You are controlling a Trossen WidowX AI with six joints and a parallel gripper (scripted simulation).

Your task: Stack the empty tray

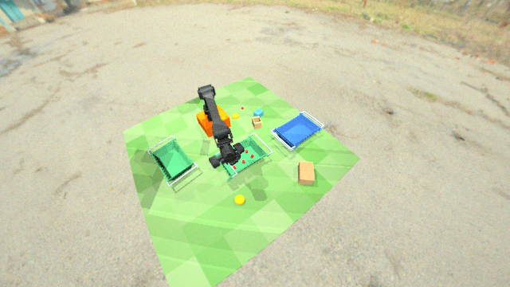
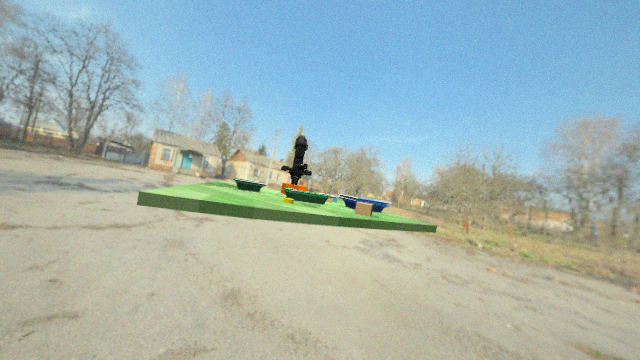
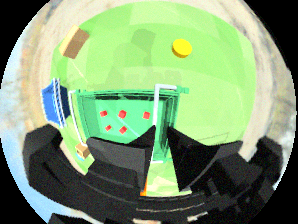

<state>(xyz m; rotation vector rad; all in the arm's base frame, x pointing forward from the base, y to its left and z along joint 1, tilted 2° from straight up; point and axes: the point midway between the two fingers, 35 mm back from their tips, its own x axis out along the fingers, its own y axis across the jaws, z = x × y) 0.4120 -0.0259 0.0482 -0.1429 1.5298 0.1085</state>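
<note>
Right now my gripper tip is 32 cm to the left of the green tray, 22 cm past it and 5 cm above it. Round my gripper tip: small box: 32 cm to the left, 28 cm behind, 8 cm below; then cyan cube: 38 cm to the left, 37 cm behind, 7 cm below.
</note>
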